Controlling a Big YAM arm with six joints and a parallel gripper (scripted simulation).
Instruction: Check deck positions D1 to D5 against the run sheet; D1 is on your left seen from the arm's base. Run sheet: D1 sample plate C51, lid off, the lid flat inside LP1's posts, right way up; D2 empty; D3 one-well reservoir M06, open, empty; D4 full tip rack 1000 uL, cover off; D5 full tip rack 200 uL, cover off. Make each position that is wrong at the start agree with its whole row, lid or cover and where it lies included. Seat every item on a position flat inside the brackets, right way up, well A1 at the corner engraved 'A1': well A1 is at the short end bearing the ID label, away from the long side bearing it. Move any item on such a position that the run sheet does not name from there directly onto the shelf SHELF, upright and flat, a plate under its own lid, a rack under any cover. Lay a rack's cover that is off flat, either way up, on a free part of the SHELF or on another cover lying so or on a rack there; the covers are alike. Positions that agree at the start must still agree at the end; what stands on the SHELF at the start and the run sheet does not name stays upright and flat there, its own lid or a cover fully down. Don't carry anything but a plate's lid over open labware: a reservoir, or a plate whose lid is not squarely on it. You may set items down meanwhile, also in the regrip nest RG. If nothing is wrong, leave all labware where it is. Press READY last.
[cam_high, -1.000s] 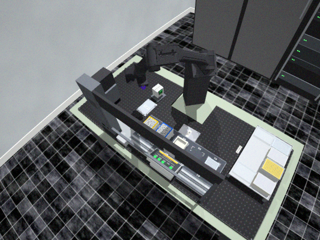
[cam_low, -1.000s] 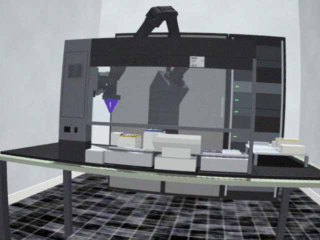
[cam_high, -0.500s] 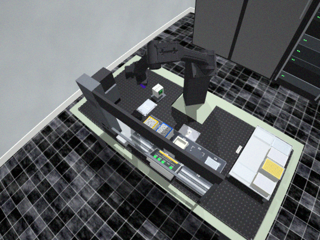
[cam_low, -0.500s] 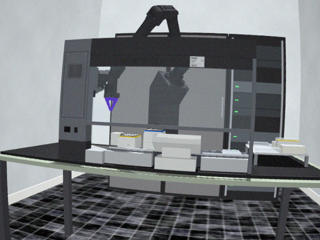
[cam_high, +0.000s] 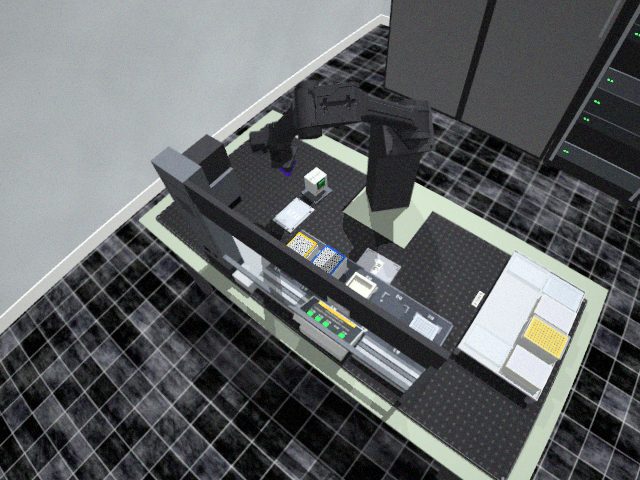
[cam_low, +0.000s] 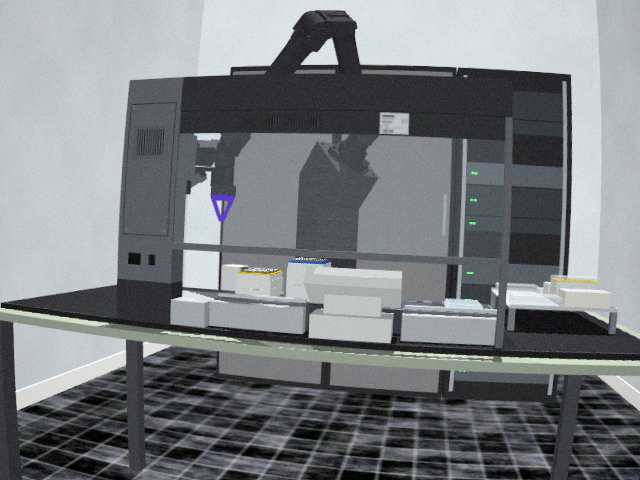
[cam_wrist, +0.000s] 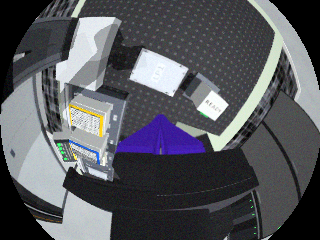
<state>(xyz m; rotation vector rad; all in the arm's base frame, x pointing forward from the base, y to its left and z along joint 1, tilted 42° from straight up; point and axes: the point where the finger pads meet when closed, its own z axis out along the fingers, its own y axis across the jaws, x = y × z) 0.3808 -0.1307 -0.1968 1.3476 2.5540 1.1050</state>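
Right now the ready button box is 180 mm below my hand, 140 mm behind it and 20 mm to the right of it. Also, from my hand: blue-rimmed tip rack: 340 mm to the left, 120 mm below, 70 mm ahead; then clear plate lid: 230 mm below, 10 mm ahead; then yellow-rimmed tip rack: 220 mm to the left, 140 mm below, 110 mm ahead.
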